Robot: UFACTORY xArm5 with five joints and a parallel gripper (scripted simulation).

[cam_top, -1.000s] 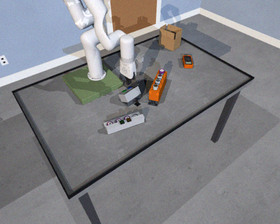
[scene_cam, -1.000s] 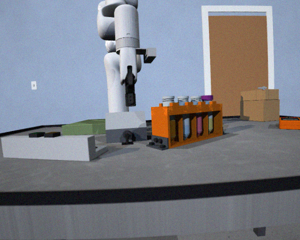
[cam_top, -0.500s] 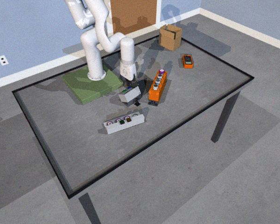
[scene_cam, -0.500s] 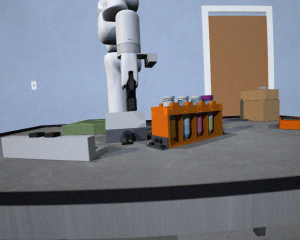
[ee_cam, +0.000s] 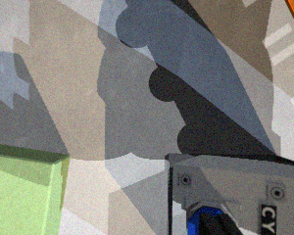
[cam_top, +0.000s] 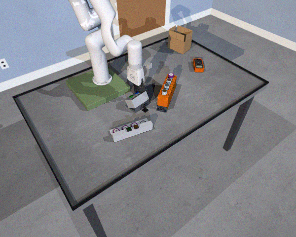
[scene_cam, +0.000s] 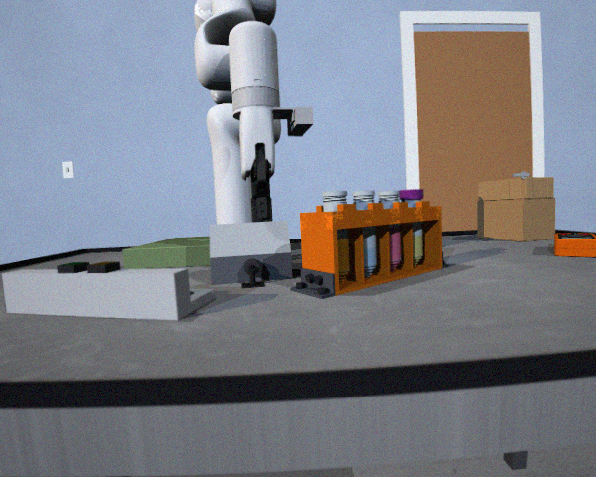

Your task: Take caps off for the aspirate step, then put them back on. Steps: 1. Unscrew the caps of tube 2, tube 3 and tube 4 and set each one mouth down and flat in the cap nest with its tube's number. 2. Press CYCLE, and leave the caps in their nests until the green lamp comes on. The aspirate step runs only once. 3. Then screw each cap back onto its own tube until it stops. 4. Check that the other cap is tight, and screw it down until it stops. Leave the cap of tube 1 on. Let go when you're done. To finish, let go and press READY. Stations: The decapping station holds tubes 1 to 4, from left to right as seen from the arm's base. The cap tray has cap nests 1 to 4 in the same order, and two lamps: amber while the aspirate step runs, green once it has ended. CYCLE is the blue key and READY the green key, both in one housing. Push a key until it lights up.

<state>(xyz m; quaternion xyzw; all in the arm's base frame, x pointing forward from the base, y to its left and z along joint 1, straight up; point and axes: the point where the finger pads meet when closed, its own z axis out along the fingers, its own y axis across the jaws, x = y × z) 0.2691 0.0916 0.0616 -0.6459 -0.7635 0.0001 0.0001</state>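
The blue CYCLE key is 30 mm below my hand. Also, from my hand: tube (70 mm ahead, 190 mm to the left, 50 mm below); then green READY key (10 mm ahead, 40 mm to the right, 30 mm below); then grey key housing (20 mm ahead, 20 mm to the right, 50 mm below).
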